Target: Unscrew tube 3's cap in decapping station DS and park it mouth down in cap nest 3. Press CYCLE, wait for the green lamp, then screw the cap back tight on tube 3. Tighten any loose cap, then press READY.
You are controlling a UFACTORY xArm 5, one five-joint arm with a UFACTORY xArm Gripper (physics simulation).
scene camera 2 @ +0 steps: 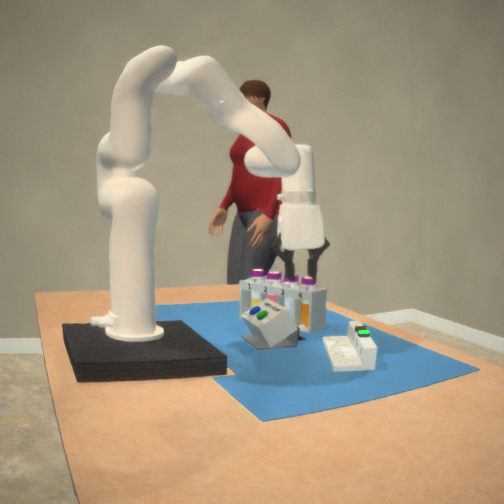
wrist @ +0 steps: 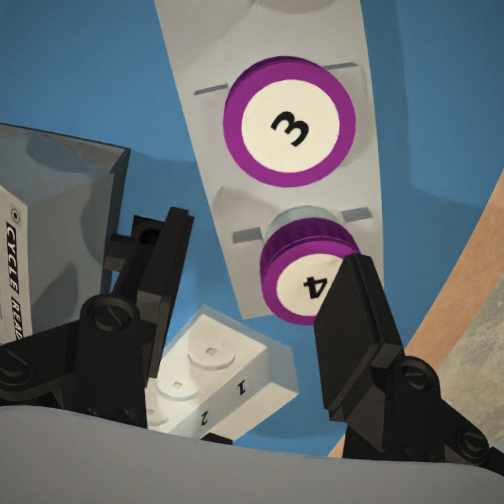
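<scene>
The decapping station rack (scene camera 2: 284, 300) holds several tubes with purple caps. Cap 3 (wrist: 289, 121) sits on tube 3 in the wrist view, and it also shows in the scene view (scene camera 2: 291, 278). Cap 4 (wrist: 306, 272) stands higher, with a band of clear tube neck showing behind it. My gripper (wrist: 255, 280) (scene camera 2: 300, 267) is open and empty. It hovers just above the rack, with its right finger overlapping the edge of cap 4. The white cap nest block (wrist: 215, 380) shows empty nests marked 1 and 2. A green lamp (scene camera 2: 363, 332) is lit on that block.
A tilted button box (scene camera 2: 266, 322) with a blue and a green button stands in front of the rack; its CYCLE and READY labels (wrist: 15, 285) show in the wrist view. A person in red (scene camera 2: 252, 190) stands behind the table. My arm's black base plate (scene camera 2: 142, 350) lies at left.
</scene>
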